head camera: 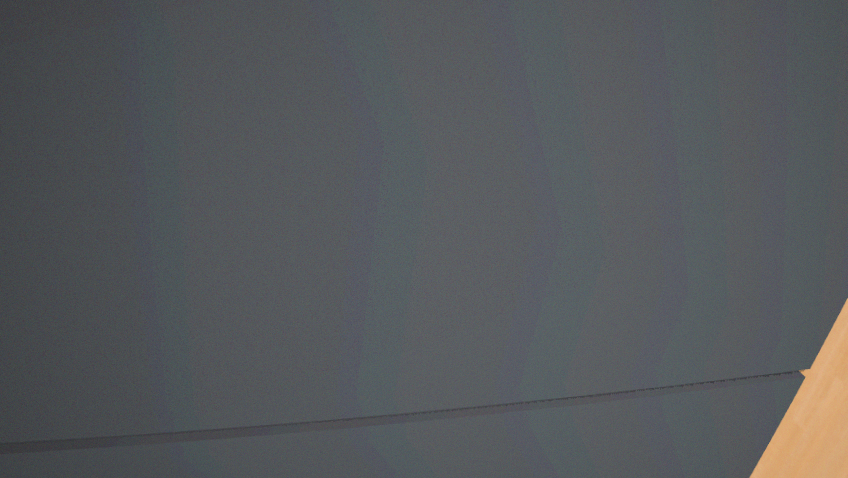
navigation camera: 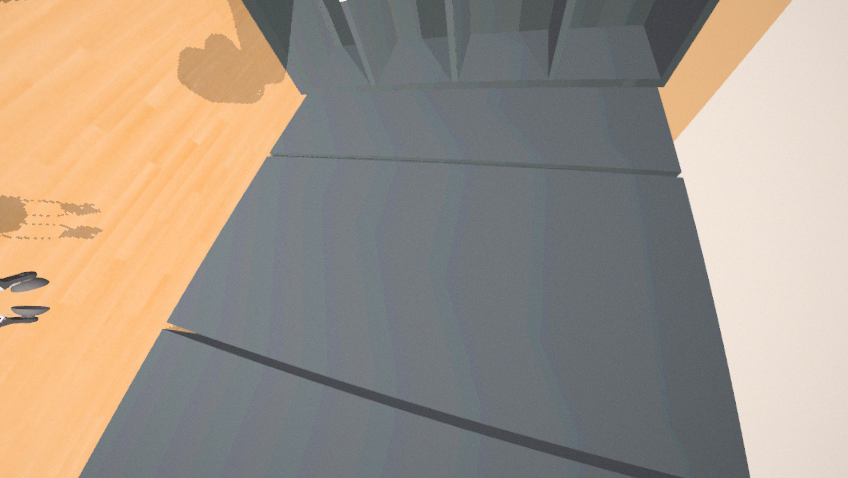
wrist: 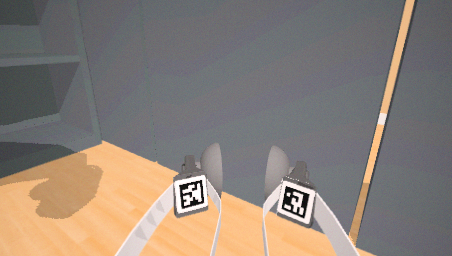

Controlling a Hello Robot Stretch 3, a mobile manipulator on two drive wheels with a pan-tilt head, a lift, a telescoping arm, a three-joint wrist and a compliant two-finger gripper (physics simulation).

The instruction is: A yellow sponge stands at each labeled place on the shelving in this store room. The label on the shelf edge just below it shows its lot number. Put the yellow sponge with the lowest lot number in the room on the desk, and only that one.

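Observation:
My gripper is open and empty, with its two grey fingertips apart. In the wrist view it hangs over the wood floor in front of dark grey panels. Shelving shows at the top of the navigation view and at the left of the wrist view. A small white piece at the top edge of the navigation view is cut off and too small to tell. No yellow sponge, readable lot number or desk shows in these views.
Dark grey panels with narrow gaps stand close by. Wood floor lies alongside them. A shadow falls near the shelving. A pale surface is at the right of the navigation view.

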